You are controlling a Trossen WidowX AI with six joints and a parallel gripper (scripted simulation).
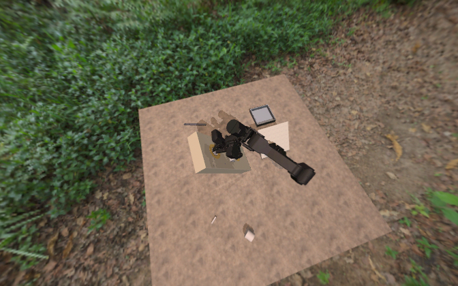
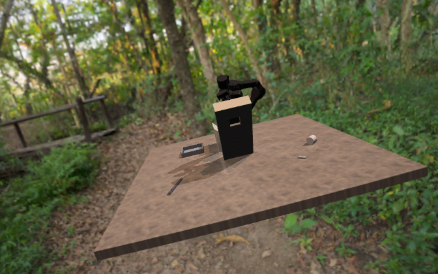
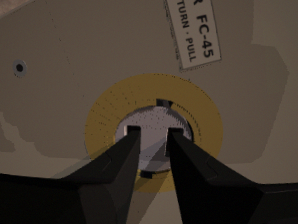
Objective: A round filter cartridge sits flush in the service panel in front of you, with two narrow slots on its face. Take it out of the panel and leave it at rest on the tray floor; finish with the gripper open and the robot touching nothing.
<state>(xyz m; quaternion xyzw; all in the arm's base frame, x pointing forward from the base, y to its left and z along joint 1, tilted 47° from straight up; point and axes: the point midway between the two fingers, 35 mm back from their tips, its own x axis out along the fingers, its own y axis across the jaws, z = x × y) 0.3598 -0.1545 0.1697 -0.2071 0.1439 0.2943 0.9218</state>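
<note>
Right now my gripper tip is 10 mm short of the round grey filter cartridge and 10 mm above it. From my gripper tip the other things lie so: small pin (90 mm ahead, 300 mm to the left, 280 mm below); then grey tray (430 mm behind, 300 mm to the right, 270 mm below).
</note>
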